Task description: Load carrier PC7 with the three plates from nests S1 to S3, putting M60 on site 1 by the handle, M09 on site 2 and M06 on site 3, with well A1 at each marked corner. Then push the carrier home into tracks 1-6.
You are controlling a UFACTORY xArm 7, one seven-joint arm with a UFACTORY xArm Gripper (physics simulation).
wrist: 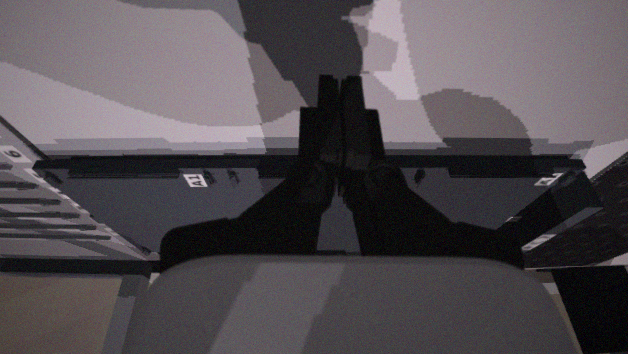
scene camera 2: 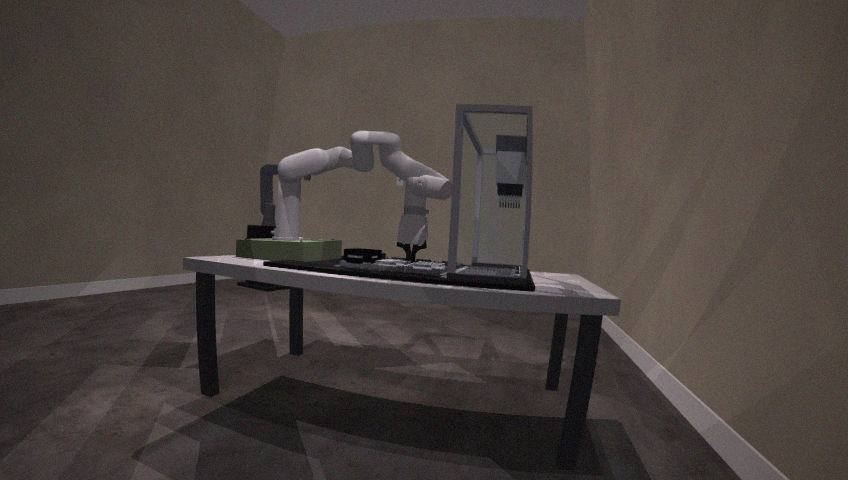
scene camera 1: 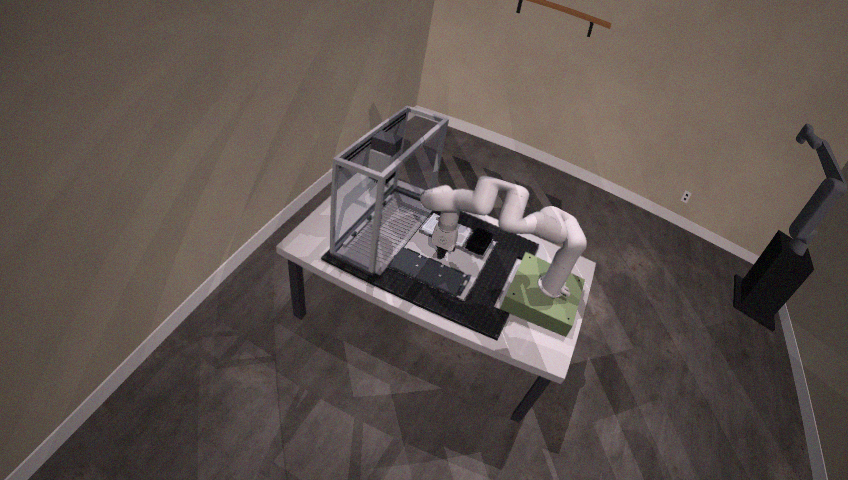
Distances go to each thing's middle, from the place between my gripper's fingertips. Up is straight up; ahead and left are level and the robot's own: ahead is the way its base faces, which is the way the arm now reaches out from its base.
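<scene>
There is the plate carrier (scene camera 1: pixel 427 270), 110 mm to the left of my hand, 10 mm behind it and 10 mm above it. Going by their middles, of the things named here the plate carrier is the nearest to my hand. The metal frame tower (scene camera 1: pixel 443 122) stands 300 mm ahead of my hand, 10 mm to the left of it and 240 mm above it.
</scene>
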